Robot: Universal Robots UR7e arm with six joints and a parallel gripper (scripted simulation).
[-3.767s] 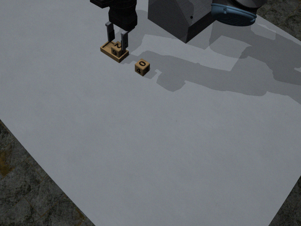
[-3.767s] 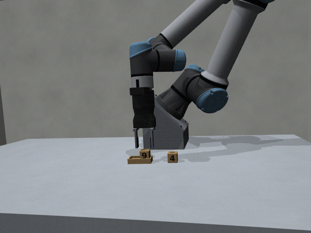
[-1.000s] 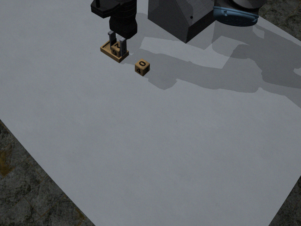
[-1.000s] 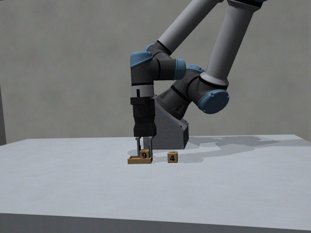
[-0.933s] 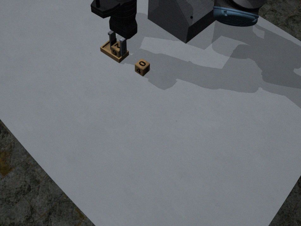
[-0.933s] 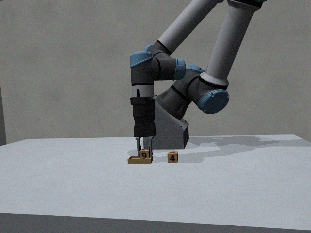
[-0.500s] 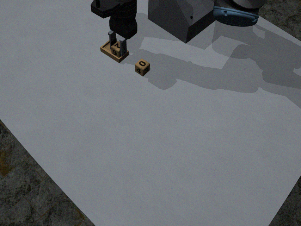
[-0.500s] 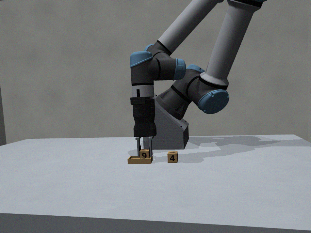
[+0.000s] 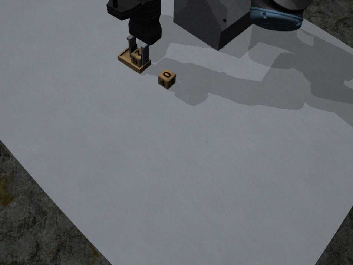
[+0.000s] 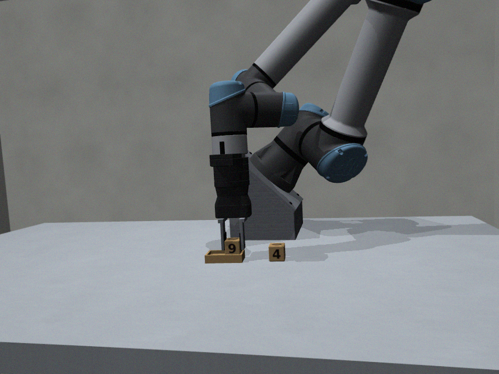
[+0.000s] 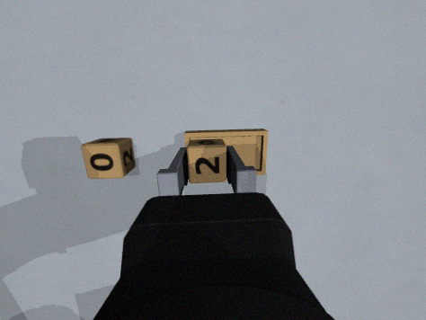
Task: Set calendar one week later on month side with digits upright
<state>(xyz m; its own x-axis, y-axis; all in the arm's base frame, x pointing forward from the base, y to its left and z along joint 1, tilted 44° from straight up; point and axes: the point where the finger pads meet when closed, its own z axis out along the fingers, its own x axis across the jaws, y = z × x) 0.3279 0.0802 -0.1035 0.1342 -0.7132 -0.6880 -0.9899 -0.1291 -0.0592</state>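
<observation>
Right now my hand is 2 cm to the left of the wooden tray and 3 cm above it.
</observation>
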